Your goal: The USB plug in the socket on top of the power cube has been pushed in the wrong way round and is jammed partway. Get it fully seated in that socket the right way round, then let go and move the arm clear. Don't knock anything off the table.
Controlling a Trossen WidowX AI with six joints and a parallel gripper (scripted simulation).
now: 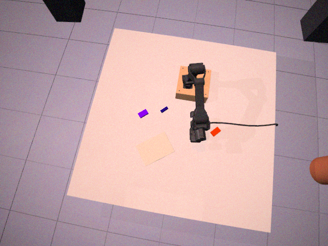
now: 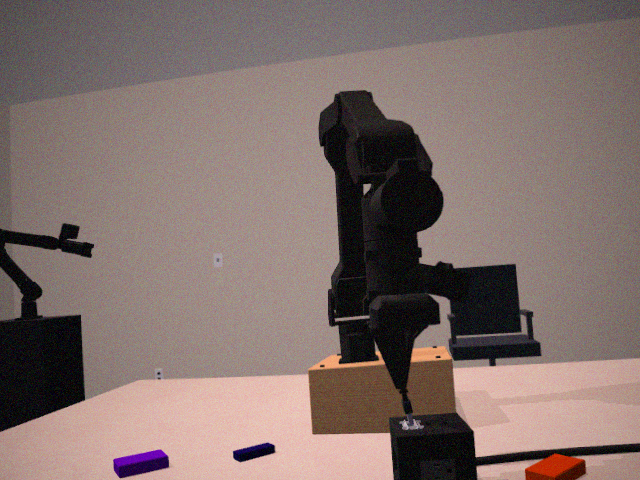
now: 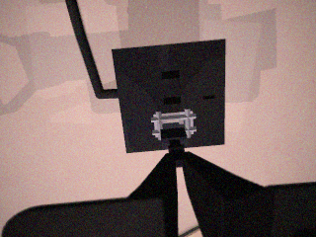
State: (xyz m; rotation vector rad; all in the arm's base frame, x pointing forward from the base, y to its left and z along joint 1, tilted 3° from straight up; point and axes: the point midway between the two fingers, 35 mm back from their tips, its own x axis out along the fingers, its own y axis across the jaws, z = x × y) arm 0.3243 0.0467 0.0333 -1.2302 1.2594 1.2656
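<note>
The silver-framed socket lies 1 cm to the left of my gripper tip and 5 cm below it. From my gripper tip the other things lie so: dark USB plug (1 cm below); dark blue block (16 cm behind, 20 cm to the right, 11 cm below); orange block (3 cm behind, 16 cm to the left, 11 cm below).
</note>
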